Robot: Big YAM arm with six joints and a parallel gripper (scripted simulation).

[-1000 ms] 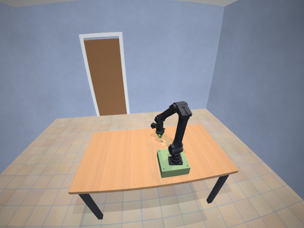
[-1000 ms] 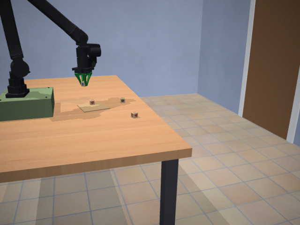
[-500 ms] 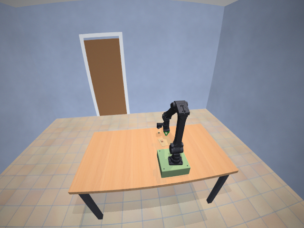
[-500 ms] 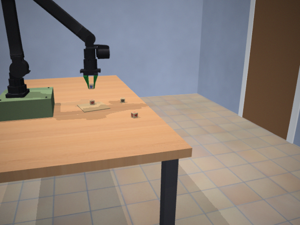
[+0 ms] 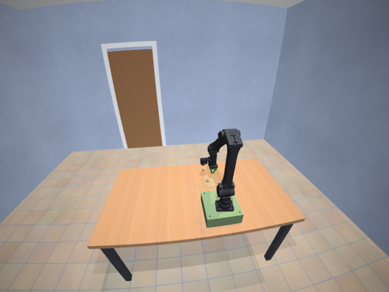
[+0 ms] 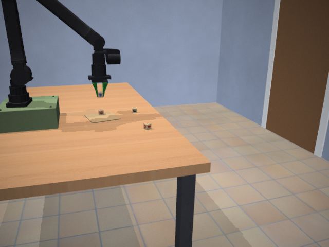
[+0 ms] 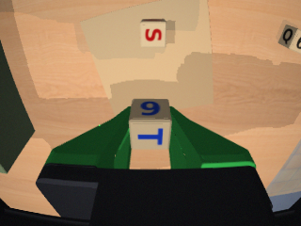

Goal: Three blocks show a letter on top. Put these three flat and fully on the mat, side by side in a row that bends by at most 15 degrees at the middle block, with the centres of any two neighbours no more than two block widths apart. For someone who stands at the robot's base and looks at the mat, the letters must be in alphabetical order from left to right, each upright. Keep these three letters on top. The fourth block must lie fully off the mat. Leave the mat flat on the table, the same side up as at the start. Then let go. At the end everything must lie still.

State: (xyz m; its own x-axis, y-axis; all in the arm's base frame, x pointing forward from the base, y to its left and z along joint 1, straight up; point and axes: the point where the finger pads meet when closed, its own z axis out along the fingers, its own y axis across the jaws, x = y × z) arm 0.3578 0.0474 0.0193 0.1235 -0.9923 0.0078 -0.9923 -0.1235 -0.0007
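My hand is 110 mm above the tan mat.
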